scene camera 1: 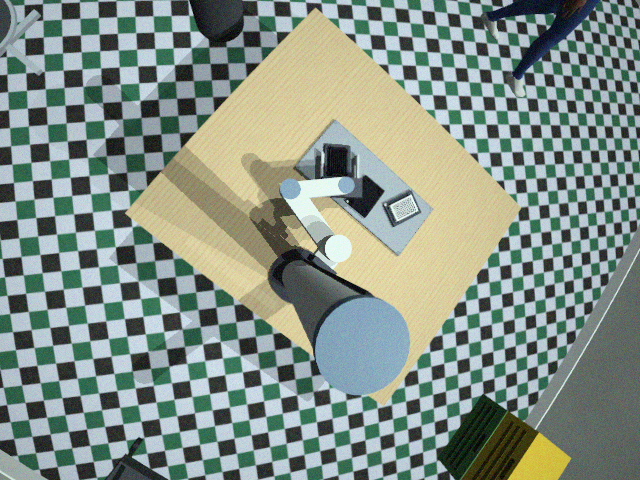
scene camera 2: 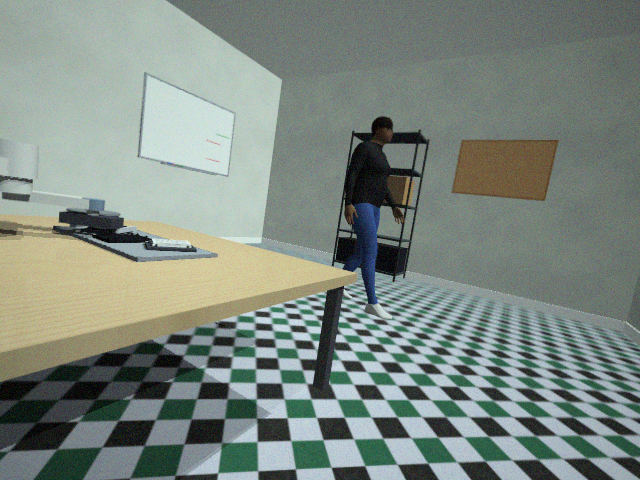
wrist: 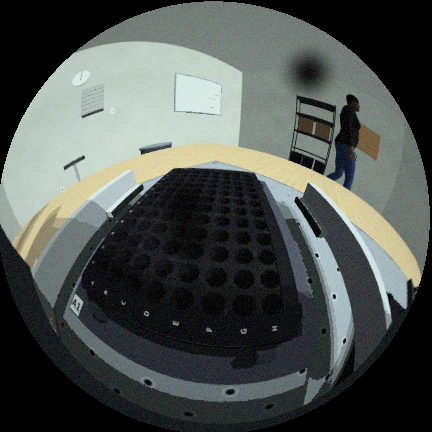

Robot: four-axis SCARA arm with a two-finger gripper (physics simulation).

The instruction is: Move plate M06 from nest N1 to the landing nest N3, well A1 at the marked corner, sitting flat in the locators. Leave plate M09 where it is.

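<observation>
A black many-well plate (scene camera 1: 337, 161) (wrist: 215, 240), probably M06, sits in a dark nest (wrist: 165, 362) with an A1 label at its near left corner in the wrist view. My gripper (scene camera 1: 337, 163) (wrist: 216, 178) is open, with one finger on each side of this plate and visible gaps between fingers and plate. A dark nest (scene camera 1: 369, 193) with no plate visible in it, probably N3, lies at the middle of the grey board. A white plate (scene camera 1: 403, 208) (scene camera 2: 170, 242), probably M09, sits in the nest at the board's other end. Plate names are not readable.
The grey board (scene camera 1: 398, 240) (scene camera 2: 180, 254) lies on the wooden table (scene camera 1: 320, 62) (scene camera 2: 258, 273). My arm's white link (scene camera 1: 323, 187) reaches over the board's edge. A large dark cylinder with a blue top (scene camera 1: 361, 346) rises beside the arm. A person (scene camera 2: 367, 170) (wrist: 347, 135) is beyond the table.
</observation>
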